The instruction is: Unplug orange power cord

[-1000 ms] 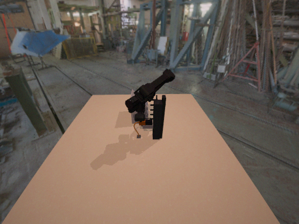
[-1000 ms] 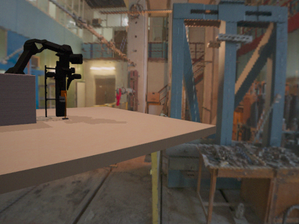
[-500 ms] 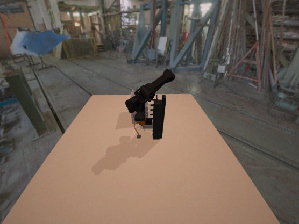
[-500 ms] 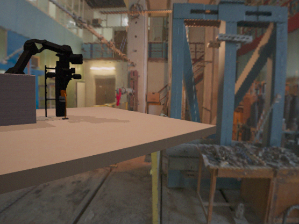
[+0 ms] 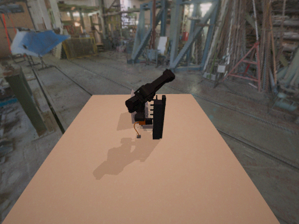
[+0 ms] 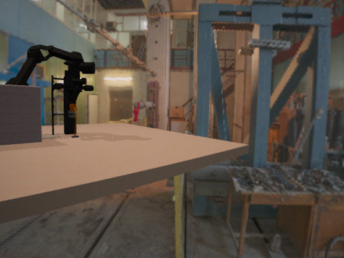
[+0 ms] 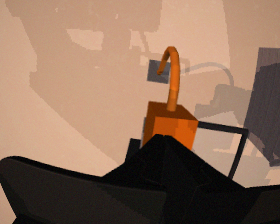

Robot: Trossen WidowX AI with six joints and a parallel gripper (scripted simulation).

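The orange plug lies 1 cm behind my gripper tip, 3 cm to the left of it and 1 cm below it. Round my gripper tip: black power strip: 12 cm to the left, 1 cm below; grey end piece: 2 cm to the right, 17 cm below.
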